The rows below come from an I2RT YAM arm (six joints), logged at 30 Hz.
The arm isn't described. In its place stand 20 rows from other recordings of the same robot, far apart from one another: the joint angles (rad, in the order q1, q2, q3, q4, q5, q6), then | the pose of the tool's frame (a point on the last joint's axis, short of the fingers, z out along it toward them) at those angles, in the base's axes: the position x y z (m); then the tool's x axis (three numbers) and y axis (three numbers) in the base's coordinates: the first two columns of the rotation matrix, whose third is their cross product.
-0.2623 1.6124 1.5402 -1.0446 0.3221 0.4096 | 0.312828 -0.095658 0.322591 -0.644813 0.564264 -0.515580 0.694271 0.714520 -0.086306
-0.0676 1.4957 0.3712 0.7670 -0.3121 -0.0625 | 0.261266 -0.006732 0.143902 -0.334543 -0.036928 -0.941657 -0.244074 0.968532 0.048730
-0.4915 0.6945 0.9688 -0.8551 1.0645 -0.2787 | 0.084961 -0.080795 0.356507 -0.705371 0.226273 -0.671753 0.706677 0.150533 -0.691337
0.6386 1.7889 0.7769 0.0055 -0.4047 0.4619 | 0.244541 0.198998 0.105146 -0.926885 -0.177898 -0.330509 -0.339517 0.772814 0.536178
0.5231 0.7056 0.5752 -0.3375 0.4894 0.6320 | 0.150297 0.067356 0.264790 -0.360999 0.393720 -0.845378 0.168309 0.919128 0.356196
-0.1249 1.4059 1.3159 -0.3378 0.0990 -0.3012 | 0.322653 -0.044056 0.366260 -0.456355 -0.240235 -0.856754 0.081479 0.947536 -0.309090
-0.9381 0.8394 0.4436 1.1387 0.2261 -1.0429 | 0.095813 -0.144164 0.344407 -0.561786 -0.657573 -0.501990 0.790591 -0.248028 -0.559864
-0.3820 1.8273 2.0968 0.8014 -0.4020 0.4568 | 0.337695 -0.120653 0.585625 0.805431 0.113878 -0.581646 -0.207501 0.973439 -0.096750
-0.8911 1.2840 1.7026 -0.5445 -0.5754 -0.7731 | 0.170837 -0.180569 0.508083 -0.275210 -0.591603 -0.757803 0.169046 0.746182 -0.643923
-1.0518 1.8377 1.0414 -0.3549 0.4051 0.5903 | 0.160098 -0.308555 0.137535 0.112198 0.834937 -0.538787 0.981285 -0.178491 -0.072256
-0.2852 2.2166 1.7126 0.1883 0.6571 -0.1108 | 0.492429 -0.167037 0.226830 -0.382354 0.020870 -0.923780 0.742218 0.602424 -0.293595
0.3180 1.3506 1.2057 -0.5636 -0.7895 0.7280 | 0.266283 0.114263 0.330658 -0.948638 0.181027 -0.259450 -0.135402 0.508868 0.850129
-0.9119 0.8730 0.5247 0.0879 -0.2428 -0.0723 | 0.132910 -0.157664 0.260624 -0.202387 0.146841 -0.968234 0.612222 0.790645 -0.008063
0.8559 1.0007 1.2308 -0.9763 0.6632 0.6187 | 0.132783 0.119529 0.380767 -0.535792 0.079976 -0.840554 0.014726 0.996238 0.085402
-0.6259 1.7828 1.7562 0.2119 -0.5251 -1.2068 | 0.354945 -0.234553 0.444362 -0.047377 -0.963466 -0.263608 0.177834 0.251553 -0.951365
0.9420 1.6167 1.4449 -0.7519 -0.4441 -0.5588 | 0.192171 0.290240 0.309768 0.070060 -0.717616 -0.692906 -0.997170 -0.069372 -0.028978
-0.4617 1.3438 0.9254 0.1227 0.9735 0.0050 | 0.254375 -0.159447 0.298612 -0.256101 0.130569 -0.957791 0.959984 0.150517 -0.236169
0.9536 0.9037 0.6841 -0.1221 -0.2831 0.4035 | 0.113876 0.177643 0.289843 -0.545619 -0.117398 -0.829770 -0.784098 0.420989 0.456025
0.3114 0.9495 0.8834 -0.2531 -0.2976 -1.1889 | 0.203682 0.076526 0.337951 0.406428 -0.801175 -0.439243 -0.485132 0.218150 -0.846793
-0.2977 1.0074 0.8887 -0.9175 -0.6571 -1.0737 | 0.179849 -0.032435 0.279335 -0.334911 -0.625204 -0.704950 -0.754194 0.626346 -0.197186
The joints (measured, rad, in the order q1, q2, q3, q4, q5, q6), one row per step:
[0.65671 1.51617 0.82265 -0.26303 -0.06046 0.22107]
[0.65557 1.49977 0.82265 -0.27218 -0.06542 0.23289]
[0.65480 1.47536 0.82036 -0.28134 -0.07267 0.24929]
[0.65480 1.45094 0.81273 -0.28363 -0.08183 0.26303]
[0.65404 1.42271 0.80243 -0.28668 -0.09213 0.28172]
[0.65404 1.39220 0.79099 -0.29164 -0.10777 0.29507]
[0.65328 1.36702 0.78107 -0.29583 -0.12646 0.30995]
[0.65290 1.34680 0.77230 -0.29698 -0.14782 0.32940]
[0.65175 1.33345 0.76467 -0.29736 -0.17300 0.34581]
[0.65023 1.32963 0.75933 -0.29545 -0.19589 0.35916]
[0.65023 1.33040 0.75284 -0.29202 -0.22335 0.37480]
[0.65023 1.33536 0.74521 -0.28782 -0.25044 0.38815]
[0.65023 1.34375 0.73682 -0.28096 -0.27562 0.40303]
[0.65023 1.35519 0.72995 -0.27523 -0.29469 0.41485]
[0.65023 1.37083 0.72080 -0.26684 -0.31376 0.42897]
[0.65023 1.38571 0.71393 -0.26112 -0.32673 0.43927]
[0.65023 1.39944 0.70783 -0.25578 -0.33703 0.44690]
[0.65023 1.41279 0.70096 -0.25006 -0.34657 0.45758]
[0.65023 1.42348 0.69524 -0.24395 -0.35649 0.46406]
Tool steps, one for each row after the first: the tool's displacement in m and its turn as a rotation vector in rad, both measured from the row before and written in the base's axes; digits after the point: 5 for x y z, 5 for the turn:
[-0.00141 -0.00128 0.00393 0.01259 0.00148 -0.00788]
[-0.00238 -0.00179 0.00539 0.01948 0.00005 -0.00975]
[-0.00296 -0.00186 0.00417 0.02051 -0.00120 -0.00549]
[-0.00358 -0.00256 0.00421 0.02356 0.00137 -0.00922]
[-0.00433 -0.00262 0.00418 0.02405 0.00234 -0.00068]
[-0.00369 -0.00226 0.00317 0.02459 0.00708 -0.00042]
[-0.00314 -0.00158 0.00239 0.02747 0.01140 -0.00152]
[-0.00242 -0.00112 0.00104 0.02524 0.01586 0.00274]
[-0.00116 -0.00039 -0.00046 0.01939 0.01736 0.00331]
[-0.00126 0.00025 -0.00180 0.02026 0.02431 0.00609]
[-0.00108 0.00036 -0.00309 0.01619 0.02679 0.00744]
[-0.00077 0.00050 -0.00396 0.01440 0.02827 0.00489]
[-0.00034 0.00056 -0.00434 0.00786 0.02596 0.00310]
[-0.00031 0.00058 -0.00584 0.00608 0.03054 0.00110]
[-0.00015 0.00044 -0.00518 0.00126 0.02517 0.00000]
[-0.00013 0.00034 -0.00470 -0.00027 0.02112 0.00025]
[-0.00030 0.00017 -0.00480 -0.00012 0.02262 -0.00270]
[-0.00028 0.00020 -0.00377 0.00166 0.01701 0.00062]

